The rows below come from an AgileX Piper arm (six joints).
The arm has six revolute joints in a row. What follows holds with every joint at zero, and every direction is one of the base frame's. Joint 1 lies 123 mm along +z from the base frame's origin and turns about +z. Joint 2 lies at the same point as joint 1 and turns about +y. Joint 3 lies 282.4 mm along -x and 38.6 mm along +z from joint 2 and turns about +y. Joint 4 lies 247.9 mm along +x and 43.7 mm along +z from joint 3 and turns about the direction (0.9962, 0, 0.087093). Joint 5 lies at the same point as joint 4 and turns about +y. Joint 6 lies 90.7 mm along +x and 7.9 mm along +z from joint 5 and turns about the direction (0.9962, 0, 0.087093). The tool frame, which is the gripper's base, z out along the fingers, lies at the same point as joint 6; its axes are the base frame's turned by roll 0, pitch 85 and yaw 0 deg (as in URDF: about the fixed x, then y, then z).
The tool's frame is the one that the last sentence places.
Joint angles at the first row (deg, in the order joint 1, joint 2, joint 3, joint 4, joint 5, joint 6):
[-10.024, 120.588, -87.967, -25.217, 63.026, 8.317]
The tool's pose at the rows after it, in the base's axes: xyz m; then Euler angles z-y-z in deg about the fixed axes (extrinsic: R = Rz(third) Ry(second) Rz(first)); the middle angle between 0 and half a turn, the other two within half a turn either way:
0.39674 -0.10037 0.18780 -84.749 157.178 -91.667
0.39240 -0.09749 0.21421 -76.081 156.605 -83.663
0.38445 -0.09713 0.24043 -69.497 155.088 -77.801
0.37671 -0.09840 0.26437 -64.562 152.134 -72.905
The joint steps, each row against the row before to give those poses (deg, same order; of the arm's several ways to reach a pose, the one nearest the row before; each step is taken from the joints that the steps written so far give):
[0.734, -2.863, -0.436, 0.064, 1.727, -0.001]
[0.285, -3.590, -0.260, 0.204, 0.450, 0.002]
[0.000, -3.733, 0.000, -0.516, 0.774, -0.001]
[-0.001, -3.340, 0.000, -1.861, 0.138, -0.054]

